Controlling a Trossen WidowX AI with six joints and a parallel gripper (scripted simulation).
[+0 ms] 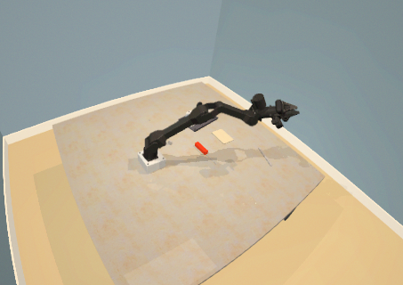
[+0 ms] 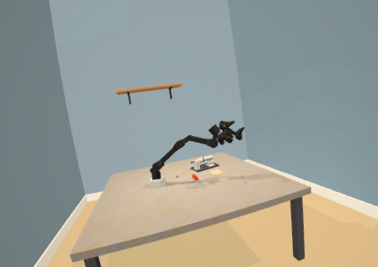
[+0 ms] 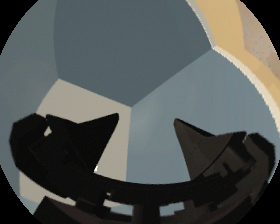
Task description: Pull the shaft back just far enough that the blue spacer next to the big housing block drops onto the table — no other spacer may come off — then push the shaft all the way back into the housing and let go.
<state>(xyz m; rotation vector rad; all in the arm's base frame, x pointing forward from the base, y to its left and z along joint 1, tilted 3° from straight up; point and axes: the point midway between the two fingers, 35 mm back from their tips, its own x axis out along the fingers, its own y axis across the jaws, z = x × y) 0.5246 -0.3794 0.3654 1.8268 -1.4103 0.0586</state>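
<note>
Now: the cream cylinder 140 mm behind my gripper tip, 580 mm to the left of it and 330 mm below it. From my gripper tip the other things lie so: thin grey rod: 40 mm ahead, 100 mm to the left, 410 mm below; then tan card: 60 mm behind, 370 mm to the left, 410 mm below; then blue spacer: 90 mm behind, 580 mm to the left, 330 mm below.
</note>
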